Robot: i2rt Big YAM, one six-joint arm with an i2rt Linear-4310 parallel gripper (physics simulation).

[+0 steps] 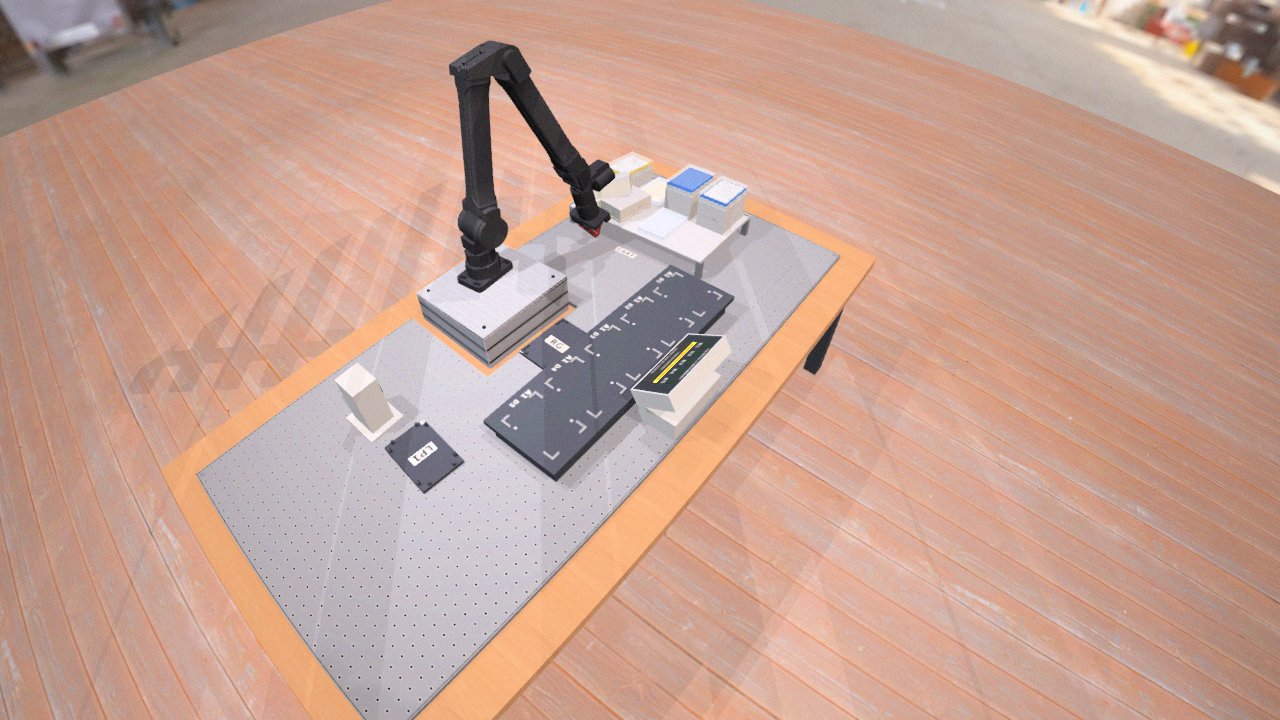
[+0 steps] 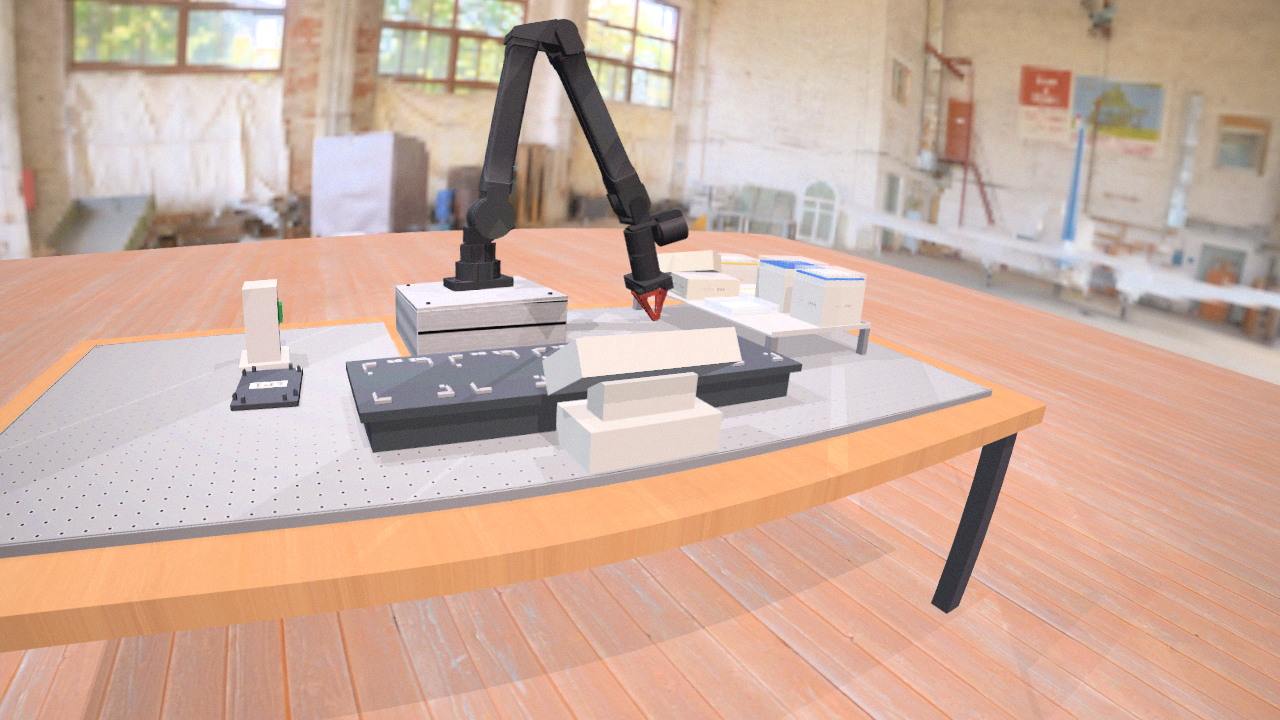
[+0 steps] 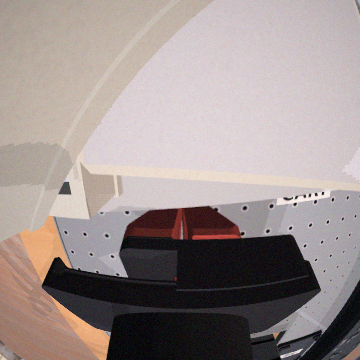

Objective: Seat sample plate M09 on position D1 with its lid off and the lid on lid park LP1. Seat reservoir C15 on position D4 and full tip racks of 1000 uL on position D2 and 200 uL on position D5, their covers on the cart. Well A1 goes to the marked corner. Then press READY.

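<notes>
My gripper points down, shut and empty, its red fingers together beside the cart's near edge. A cream cover lies tilted against the box seen earlier as a closed white box. Part of a lower cream box shows under the cover. A flat clear plate lies on the cart. Two tall blue-topped racks and a yellow-edged rack stand there. Labels are unreadable.
The dark deck lies in mid-table. A slanted panel stands at its front. The LP1 pad and a white post are at the left. The RG pad adjoins the deck.
</notes>
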